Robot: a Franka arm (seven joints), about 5 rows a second.
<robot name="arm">
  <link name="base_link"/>
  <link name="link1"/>
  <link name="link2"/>
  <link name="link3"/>
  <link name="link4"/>
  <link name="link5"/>
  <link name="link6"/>
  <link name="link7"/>
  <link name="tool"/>
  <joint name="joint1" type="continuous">
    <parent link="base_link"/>
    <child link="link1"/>
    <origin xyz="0 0 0.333" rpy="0 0 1.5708"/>
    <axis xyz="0 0 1"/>
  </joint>
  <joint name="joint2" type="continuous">
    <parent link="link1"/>
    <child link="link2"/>
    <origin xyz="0 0 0" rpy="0 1.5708 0"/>
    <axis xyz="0 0 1"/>
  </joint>
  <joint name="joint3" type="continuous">
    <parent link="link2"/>
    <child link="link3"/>
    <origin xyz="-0.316 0 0" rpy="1.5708 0 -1.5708"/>
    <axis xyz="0 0 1"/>
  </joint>
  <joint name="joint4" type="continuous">
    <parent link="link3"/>
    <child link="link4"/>
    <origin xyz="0.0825 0 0" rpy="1.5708 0 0"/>
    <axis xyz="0 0 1"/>
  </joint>
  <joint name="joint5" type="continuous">
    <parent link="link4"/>
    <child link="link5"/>
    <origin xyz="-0.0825 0.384 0" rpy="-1.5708 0 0"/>
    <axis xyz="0 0 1"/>
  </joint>
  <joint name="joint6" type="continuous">
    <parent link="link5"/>
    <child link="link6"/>
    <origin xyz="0 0 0" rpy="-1.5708 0 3.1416"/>
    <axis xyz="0 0 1"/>
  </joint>
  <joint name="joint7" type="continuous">
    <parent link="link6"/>
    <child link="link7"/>
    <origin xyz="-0.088 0 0" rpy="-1.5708 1.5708 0"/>
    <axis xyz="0 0 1"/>
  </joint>
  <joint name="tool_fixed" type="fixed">
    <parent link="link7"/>
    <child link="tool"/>
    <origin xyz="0 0 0.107" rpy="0 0 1.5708"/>
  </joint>
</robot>
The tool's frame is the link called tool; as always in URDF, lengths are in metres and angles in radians. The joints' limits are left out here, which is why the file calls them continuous.
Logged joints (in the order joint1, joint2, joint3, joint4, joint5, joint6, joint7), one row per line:
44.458 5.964 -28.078 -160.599 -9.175 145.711 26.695
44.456 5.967 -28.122 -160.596 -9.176 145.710 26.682
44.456 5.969 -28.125 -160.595 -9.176 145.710 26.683
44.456 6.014 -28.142 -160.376 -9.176 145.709 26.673
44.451 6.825 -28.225 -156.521 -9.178 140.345 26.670
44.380 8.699 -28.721 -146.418 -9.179 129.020 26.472
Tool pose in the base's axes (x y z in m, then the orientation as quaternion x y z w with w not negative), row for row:
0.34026 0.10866 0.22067 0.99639 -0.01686 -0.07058 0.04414
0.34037 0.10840 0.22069 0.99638 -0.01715 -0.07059 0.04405
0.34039 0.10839 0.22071 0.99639 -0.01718 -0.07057 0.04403
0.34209 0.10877 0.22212 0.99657 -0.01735 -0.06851 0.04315
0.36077 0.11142 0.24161 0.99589 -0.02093 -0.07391 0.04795
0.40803 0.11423 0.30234 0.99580 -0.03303 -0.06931 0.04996
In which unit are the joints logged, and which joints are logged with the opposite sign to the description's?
The joints are logged in degrees. Opposite sign: joint2.
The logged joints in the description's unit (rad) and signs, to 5 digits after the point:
0.77594 -0.10409 -0.49005 -2.80298 -0.16013 2.54314 0.46592
0.77590 -0.10414 -0.49082 -2.80293 -0.16015 2.54312 0.46569
0.77590 -0.10418 -0.49087 -2.80291 -0.16015 2.54312 0.46571
0.77590 -0.10496 -0.49117 -2.79909 -0.16015 2.54310 0.46553
0.77582 -0.11912 -0.49262 -2.73181 -0.16019 2.44948 0.46548
0.77458 -0.15183 -0.50128 -2.55548 -0.16020 2.25182 0.46202

